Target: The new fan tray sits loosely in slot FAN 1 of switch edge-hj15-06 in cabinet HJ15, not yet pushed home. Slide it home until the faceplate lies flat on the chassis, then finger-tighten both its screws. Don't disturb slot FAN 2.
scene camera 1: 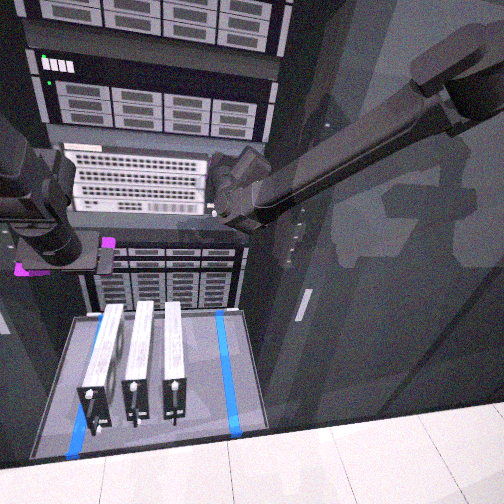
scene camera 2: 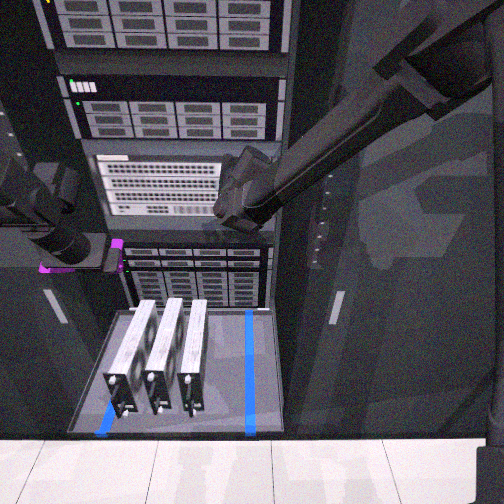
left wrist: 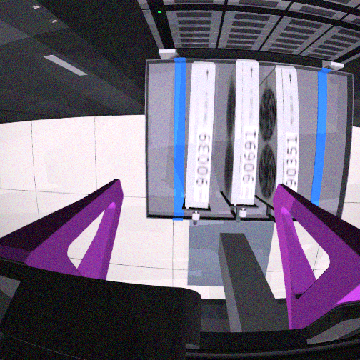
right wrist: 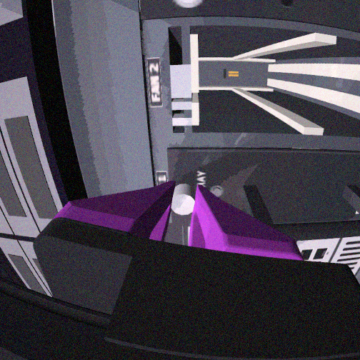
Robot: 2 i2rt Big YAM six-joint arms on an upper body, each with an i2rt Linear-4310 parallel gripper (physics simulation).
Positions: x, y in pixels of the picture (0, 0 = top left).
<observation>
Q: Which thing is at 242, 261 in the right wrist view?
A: The right gripper.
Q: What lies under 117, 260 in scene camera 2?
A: The left gripper.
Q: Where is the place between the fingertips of the left gripper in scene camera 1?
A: At 79, 270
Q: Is the left gripper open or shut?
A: Open.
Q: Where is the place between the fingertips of the right gripper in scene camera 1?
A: At 219, 162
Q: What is the left gripper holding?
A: Nothing.
</observation>
